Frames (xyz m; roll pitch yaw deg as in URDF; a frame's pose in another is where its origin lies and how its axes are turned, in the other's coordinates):
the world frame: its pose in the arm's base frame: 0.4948 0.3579 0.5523 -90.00 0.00 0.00
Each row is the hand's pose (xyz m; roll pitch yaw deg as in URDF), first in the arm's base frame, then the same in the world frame.
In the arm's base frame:
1: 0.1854 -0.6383 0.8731 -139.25 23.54 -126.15
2: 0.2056 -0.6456 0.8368 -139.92 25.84 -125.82
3: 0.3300 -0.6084 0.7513 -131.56 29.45 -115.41
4: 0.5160 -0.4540 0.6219 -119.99 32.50 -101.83
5: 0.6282 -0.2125 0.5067 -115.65 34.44 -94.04
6: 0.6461 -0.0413 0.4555 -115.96 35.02 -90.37
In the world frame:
1: -0.3094 -0.3208 -0.9962 102.08 47.76 143.55
2: -0.2892 -0.2845 -1.0035 98.95 46.87 140.39
3: -0.1648 -0.1990 -0.9663 92.46 51.86 127.23
4: 0.0212 -0.0696 -0.8119 81.31 55.64 107.84
5: 0.1334 0.0456 -0.5704 71.47 55.35 95.87
6: 0.1513 0.0968 -0.3992 64.68 54.98 90.53

